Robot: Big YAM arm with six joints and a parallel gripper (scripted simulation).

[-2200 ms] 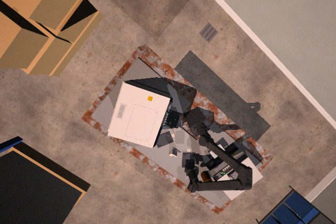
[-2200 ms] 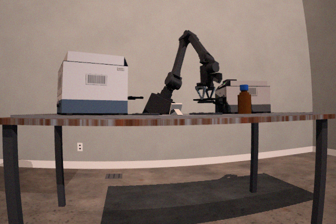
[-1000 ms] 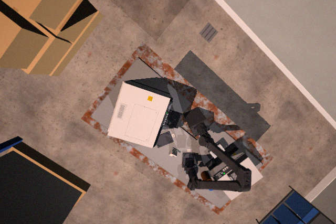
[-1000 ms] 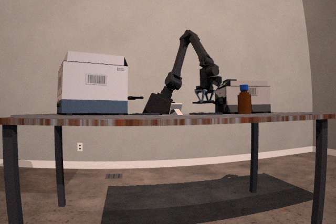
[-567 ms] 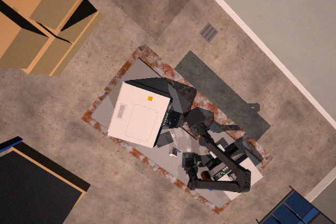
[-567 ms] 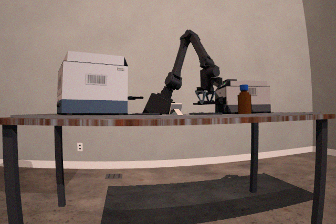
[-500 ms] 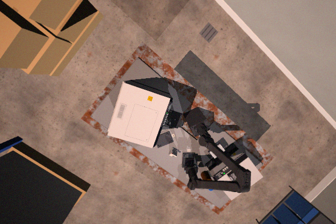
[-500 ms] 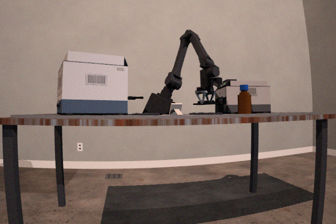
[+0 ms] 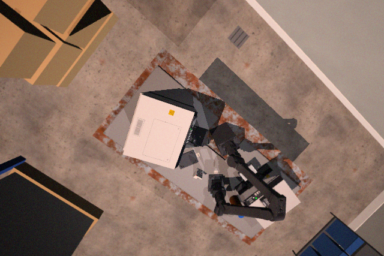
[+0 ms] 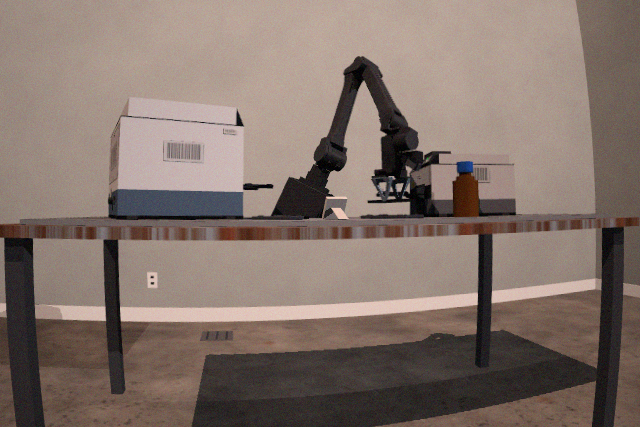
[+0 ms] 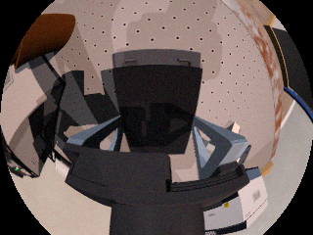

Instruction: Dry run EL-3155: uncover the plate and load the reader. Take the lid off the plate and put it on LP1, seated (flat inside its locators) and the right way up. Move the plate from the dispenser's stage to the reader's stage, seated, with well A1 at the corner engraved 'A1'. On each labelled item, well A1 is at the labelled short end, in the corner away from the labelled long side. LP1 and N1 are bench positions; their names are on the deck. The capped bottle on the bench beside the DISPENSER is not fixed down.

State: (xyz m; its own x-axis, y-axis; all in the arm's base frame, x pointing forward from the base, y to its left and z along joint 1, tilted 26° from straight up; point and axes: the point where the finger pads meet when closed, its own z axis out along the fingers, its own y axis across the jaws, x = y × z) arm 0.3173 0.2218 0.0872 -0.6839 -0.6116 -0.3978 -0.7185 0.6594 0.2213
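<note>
Right now the plate lid is 1 cm below my hand. The rest, counted from my hand: brown capped bottle: 2 cm behind, 26 cm to the left, 5 cm above; white well plate: 29 cm behind, 6 cm to the left, 4 cm above.
</note>
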